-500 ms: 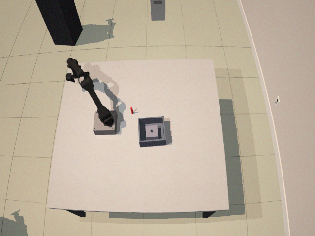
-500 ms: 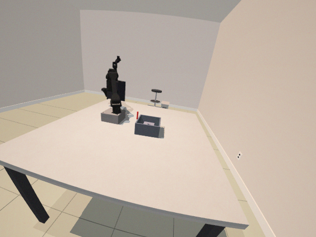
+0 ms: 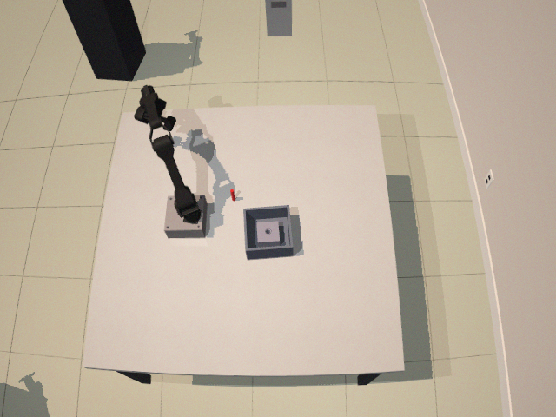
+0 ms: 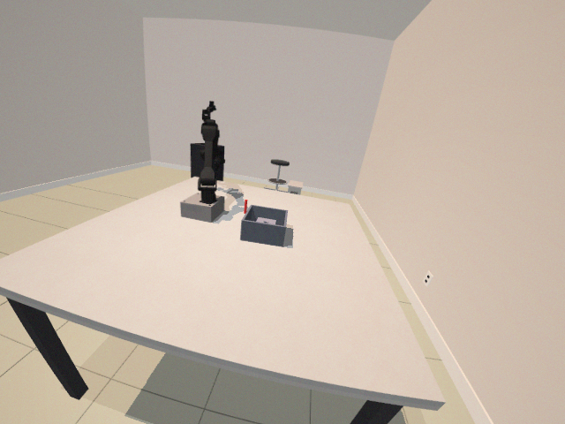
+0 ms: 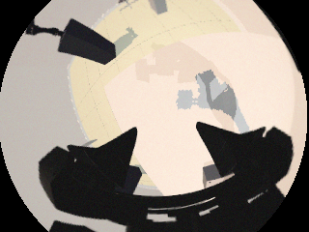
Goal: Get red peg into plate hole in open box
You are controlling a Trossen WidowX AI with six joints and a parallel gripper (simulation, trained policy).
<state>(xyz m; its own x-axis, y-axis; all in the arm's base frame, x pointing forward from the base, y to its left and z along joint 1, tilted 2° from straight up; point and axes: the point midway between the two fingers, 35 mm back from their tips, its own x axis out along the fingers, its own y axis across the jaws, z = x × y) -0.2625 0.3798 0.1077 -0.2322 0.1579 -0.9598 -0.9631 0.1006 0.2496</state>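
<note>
The red peg is 410 mm ahead of my gripper tip, 230 mm to the right of it and 110 mm below it. From my gripper tip the other things lie so: grey box 600 mm ahead, 390 mm to the right, 120 mm below; light grey plate 600 mm ahead, 390 mm to the right, 110 mm below.
</note>
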